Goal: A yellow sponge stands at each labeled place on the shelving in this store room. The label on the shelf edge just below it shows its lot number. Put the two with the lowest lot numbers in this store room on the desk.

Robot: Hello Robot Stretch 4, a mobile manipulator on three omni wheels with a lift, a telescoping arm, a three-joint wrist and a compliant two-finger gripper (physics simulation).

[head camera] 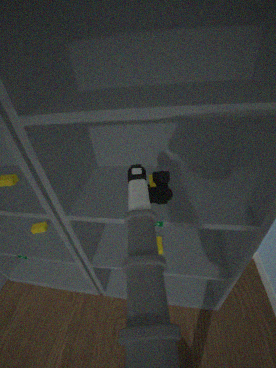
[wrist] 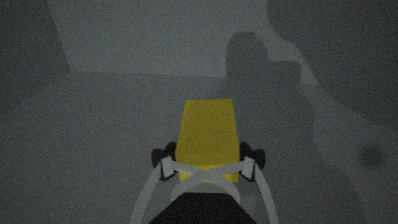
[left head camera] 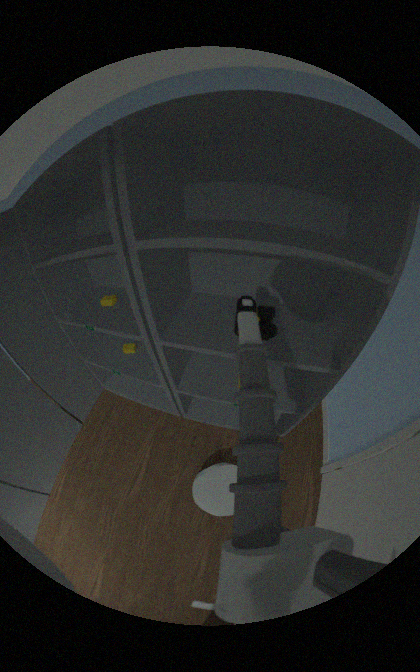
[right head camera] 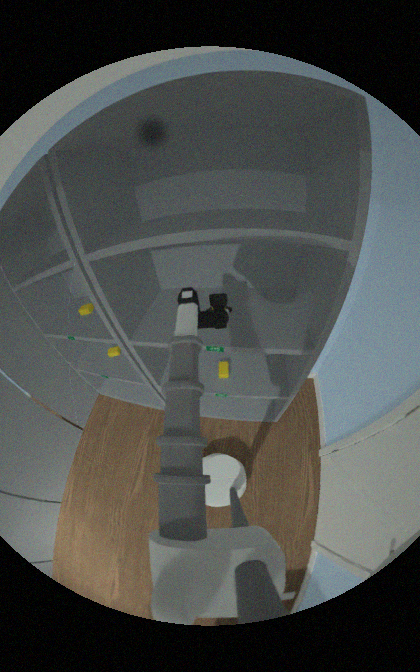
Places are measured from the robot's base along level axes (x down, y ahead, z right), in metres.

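Pixels of known places: gripper, between the fingertips: (head camera: 155,186) (wrist: 207,154).
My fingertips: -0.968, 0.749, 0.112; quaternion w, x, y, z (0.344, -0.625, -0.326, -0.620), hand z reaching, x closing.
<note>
Behind a point stands the place of what it marks, as x, y, z.
A yellow sponge (wrist: 207,130) {-1.005, 0.748, 0.113} (head camera: 152,181) {-1.005, 0.749, 0.097} stands on a shelf with my gripper (wrist: 207,154) {-0.968, 0.749, 0.112} around it; both fingertips press against its sides in the wrist view. In the head camera view the wrist hides most of this sponge and the fingers. Another yellow sponge (head camera: 160,245) {-0.547, 0.670, 0.124} (right head camera: 223,370) stands one shelf lower. Two more sponges, an upper one (head camera: 8,180) {-0.997, 0.917, -0.779} (left head camera: 108,301) (right head camera: 86,309) and a lower one (head camera: 39,228) {-0.542, 0.909, -0.778} (left head camera: 129,348) (right head camera: 114,352), stand in the left bay. Green labels (right head camera: 215,349) (right head camera: 221,395) mark the shelf edges; their numbers are unreadable. The desk does not show.
The grey upright (head camera: 45,200) {-1.052, 0.620, -0.397} (left head camera: 135,280) divides the bays left of my extended arm (head camera: 145,285) {-1.229, 0.161, 0.025}. A shelf edge (head camera: 200,112) {-1.397, 0.499, 0.209} crosses above the gripper. A blue wall (right head camera: 360,350) stands to the right. A round white object (right head camera: 227,480) is low over the wooden floor (right head camera: 110,475).
</note>
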